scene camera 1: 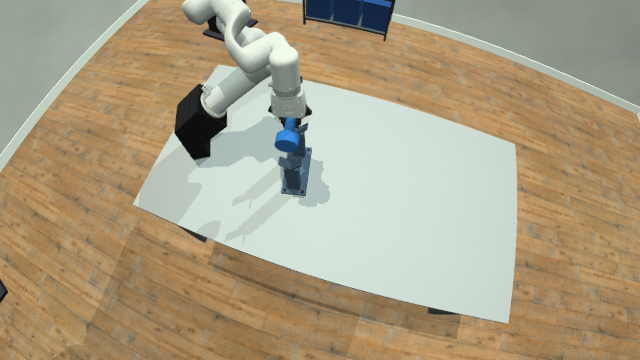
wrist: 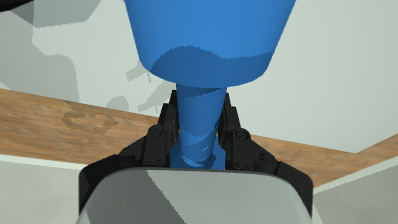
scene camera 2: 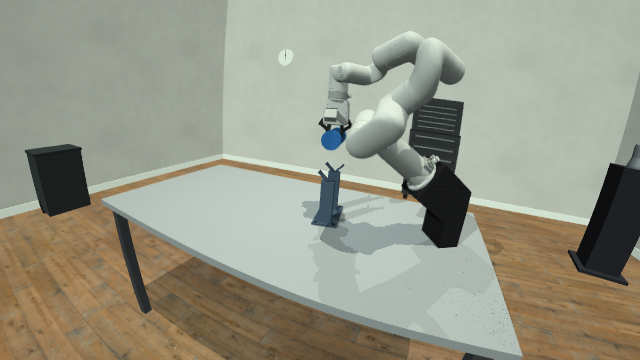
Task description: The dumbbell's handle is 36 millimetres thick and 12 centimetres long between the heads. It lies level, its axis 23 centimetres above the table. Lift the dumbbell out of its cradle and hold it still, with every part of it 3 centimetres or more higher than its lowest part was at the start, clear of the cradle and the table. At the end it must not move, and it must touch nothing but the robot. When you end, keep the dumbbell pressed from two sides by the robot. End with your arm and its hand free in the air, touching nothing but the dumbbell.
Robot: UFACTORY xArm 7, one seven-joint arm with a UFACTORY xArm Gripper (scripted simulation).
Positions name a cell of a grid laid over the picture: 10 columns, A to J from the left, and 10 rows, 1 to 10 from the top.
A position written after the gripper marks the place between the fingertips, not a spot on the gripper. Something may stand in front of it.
Scene:
gripper: scene camera 1 E4; wrist F5; scene camera 2 F4

